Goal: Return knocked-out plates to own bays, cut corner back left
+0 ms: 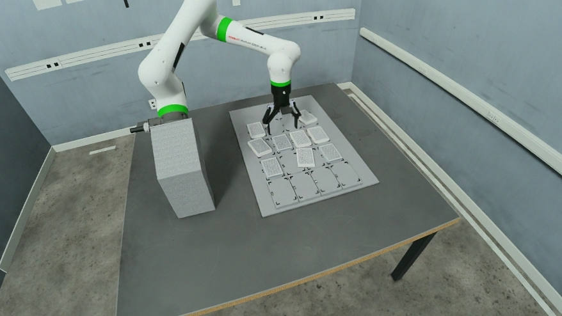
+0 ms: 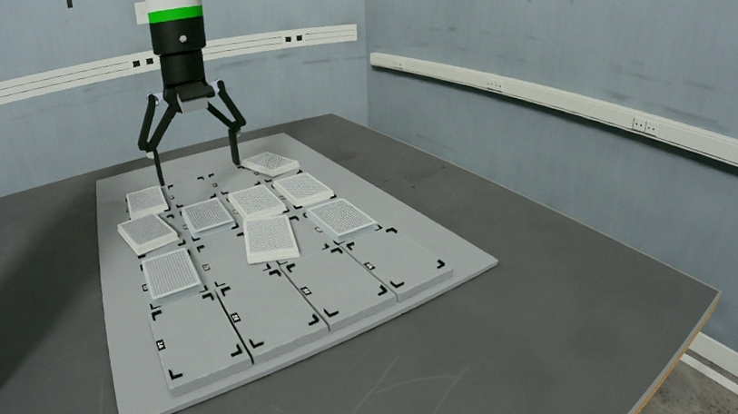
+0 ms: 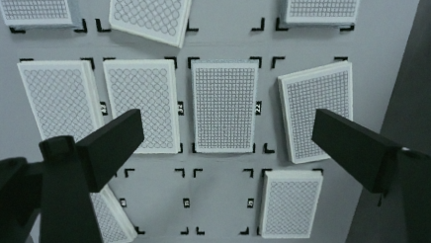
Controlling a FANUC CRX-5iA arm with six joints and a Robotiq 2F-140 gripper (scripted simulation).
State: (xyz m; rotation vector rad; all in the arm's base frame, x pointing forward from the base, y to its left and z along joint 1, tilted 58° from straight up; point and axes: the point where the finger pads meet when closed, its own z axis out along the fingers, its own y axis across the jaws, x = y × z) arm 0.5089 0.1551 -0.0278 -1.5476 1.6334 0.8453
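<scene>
Now: the 384-well plate 150 mm to the right of my hand, 110 mm below it and 110 mm behind it. The rest, counted from my hand: bay label (160 mm ahead, 150 mm to the right, 120 mm below); label 22 (120 mm below, 50 mm behind, 20 mm to the left).
</scene>
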